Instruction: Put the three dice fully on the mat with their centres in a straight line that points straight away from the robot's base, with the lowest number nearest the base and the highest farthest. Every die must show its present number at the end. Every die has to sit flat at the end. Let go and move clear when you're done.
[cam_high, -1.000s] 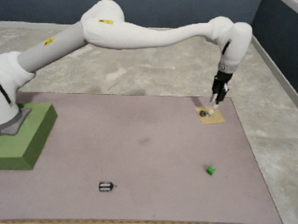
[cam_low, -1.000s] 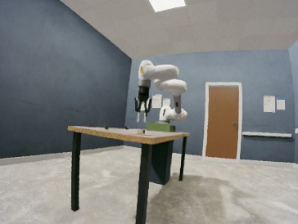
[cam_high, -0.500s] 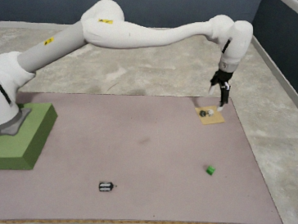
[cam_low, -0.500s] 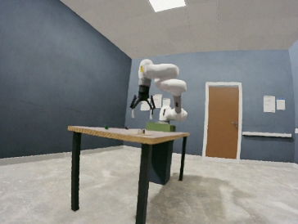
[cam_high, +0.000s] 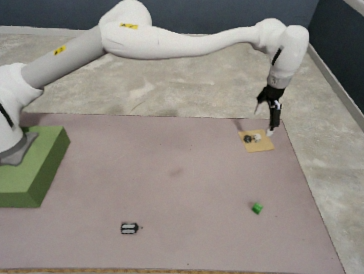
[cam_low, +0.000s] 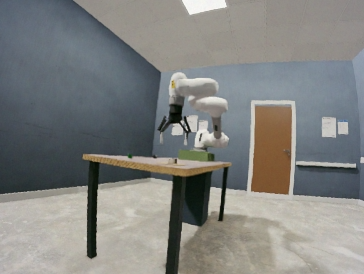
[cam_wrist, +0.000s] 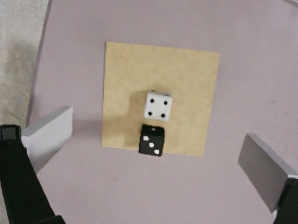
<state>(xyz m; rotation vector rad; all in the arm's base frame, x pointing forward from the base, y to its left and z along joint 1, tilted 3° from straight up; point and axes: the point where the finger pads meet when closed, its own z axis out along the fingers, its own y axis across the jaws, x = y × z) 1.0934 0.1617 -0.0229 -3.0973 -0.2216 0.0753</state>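
The green die lies 38 cm to the right of my hand, 11 cm below it and 8 cm behind it. From my hand the other things lie so: white die 11 cm below; mat 13 cm below; black die 11 cm below, 5 cm behind, 1 cm to the right.
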